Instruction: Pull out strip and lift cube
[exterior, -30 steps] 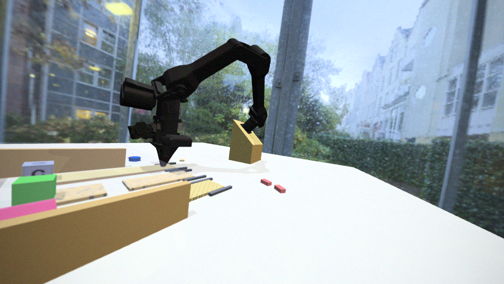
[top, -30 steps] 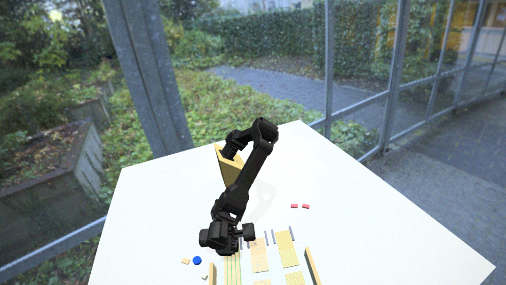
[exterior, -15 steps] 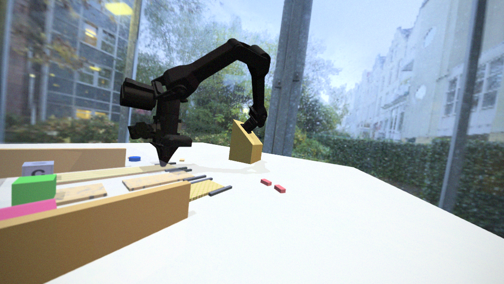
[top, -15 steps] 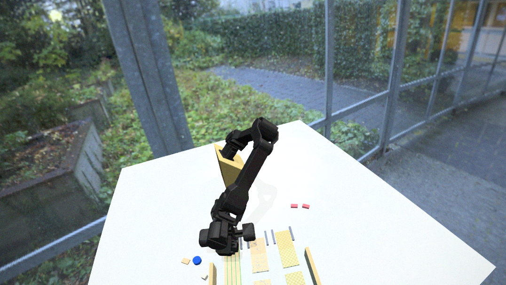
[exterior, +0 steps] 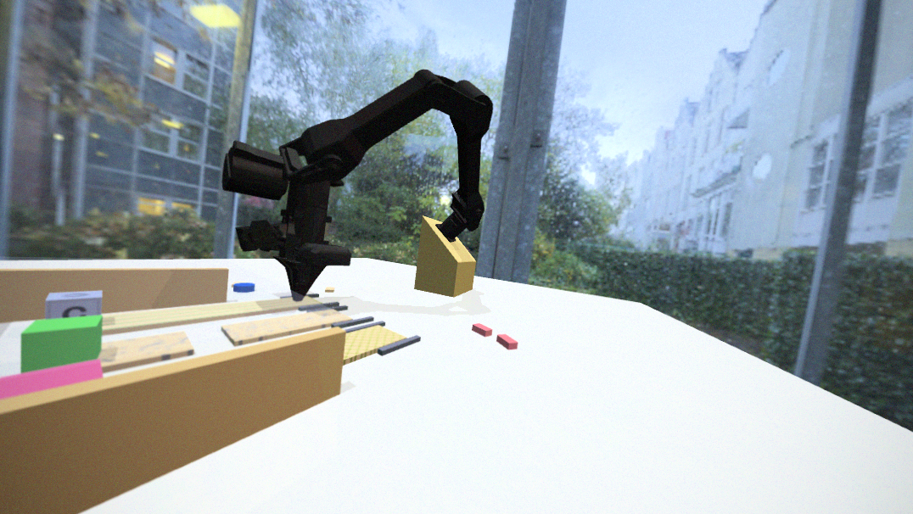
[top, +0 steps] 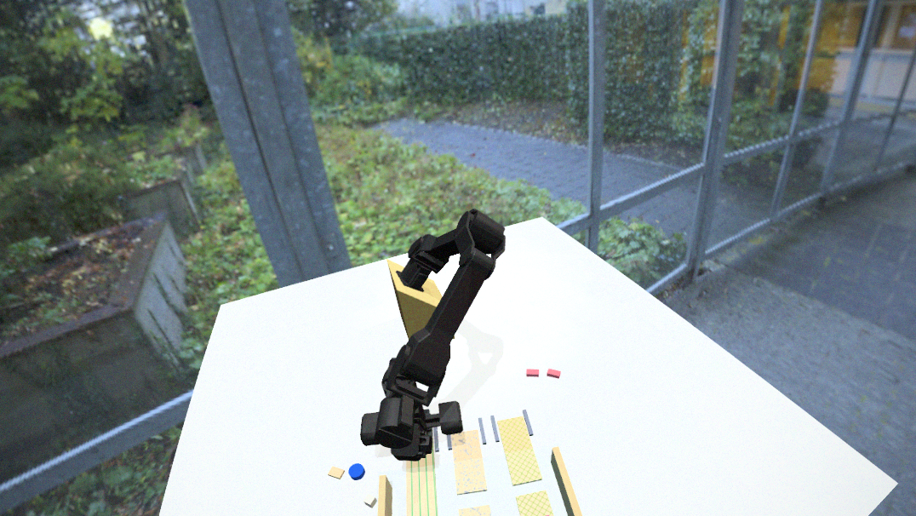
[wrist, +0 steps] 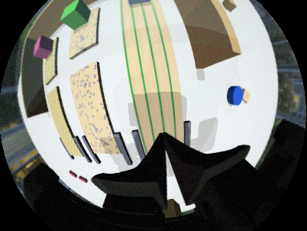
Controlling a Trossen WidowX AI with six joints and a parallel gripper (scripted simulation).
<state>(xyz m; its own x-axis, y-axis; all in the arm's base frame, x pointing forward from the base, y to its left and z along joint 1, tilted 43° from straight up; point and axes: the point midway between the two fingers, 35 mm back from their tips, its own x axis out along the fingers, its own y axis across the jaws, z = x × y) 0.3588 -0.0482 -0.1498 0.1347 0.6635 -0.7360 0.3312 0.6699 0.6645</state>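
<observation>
Right now the grey cube marked c is 19 cm ahead of my gripper tip, 7 cm to the right of it and 2 cm above it. From my gripper tip the other things lie so: blue disc: 1 cm behind, 13 cm to the right.
</observation>
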